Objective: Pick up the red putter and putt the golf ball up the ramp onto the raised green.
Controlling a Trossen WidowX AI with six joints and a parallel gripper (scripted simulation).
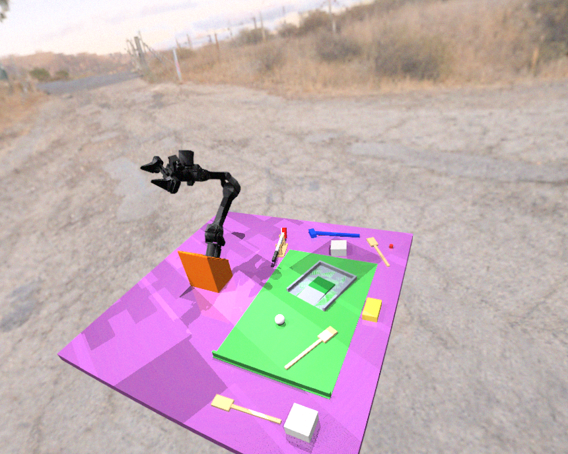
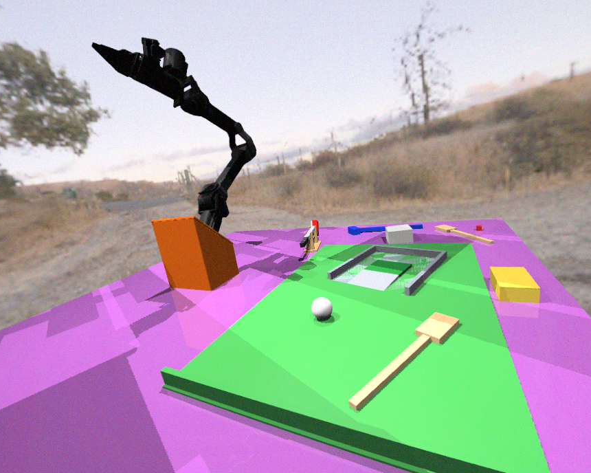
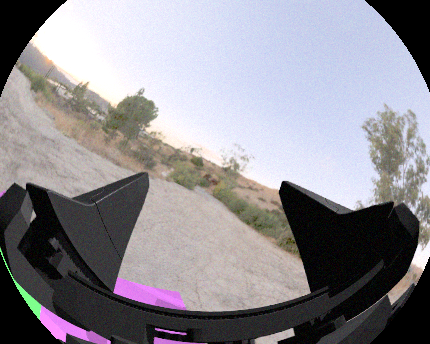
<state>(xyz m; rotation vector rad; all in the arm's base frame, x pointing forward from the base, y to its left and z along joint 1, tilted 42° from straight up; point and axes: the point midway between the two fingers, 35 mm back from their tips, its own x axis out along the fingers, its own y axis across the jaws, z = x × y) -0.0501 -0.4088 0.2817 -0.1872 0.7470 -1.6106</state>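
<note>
Now: gripper tip 60 cm above the red putter, 45 cm to the right of it and 26 cm short of it. From my gripper tip the other things lie so: blue putter (67 cm to the left, 64 cm below, 48 cm ahead); green mat (65 cm below, 54 cm ahead, 12 cm to the left); white golf ball (63 cm below, 48 cm ahead).
</note>
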